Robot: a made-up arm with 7 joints.
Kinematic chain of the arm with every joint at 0, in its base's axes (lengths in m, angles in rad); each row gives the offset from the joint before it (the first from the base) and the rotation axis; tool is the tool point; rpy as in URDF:
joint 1: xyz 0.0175 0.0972 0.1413 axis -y
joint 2: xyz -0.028 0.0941 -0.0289 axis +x
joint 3: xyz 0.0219 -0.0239 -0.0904 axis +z
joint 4: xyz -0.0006 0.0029 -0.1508 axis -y
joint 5: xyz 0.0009 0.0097 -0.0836 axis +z
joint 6: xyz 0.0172 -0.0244 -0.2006 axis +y
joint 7: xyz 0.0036 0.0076 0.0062 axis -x
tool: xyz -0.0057 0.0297 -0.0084 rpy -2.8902 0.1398 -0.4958
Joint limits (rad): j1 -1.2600..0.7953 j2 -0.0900..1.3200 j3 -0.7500..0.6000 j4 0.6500..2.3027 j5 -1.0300..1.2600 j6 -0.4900..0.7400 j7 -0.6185..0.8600
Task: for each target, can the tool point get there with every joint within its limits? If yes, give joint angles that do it. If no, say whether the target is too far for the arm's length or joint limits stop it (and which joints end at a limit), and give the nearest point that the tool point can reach.
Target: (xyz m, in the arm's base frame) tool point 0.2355 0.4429 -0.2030
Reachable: yes | joints 0.0674 0.5167 0.2441 0.9183 0.9972 -0.3433 -0.4795
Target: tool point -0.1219 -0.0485 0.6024
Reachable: no: joint limits stop it (at a limit: joint 1, joint 2, joint 3, joint 4, joint 6, joint 7) | nearest point 0.0634 0.2462 0.3096 | short by 0.455 m
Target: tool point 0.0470 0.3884 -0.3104
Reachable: yes | joints -0.5217 0.7255 -0.3314 0.9956 0.6444 -0.3654 0.6439
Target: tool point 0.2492 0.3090 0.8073
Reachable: no: too far | nearest point 0.1551 0.3752 0.3561 | short by 0.466 m
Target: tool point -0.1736 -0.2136 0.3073
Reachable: no: joint limits stop it (at a limit: joint 1, joint 2, joint 3, joint 4, joint 6, joint 7) | nearest point 0.1483 0.0107 0.2172 | short by 0.403 m
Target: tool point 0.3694 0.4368 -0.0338
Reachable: yes | joints 0.4041 0.7829 -0.0251 1.0622 -0.6571 0.2840 0.0938
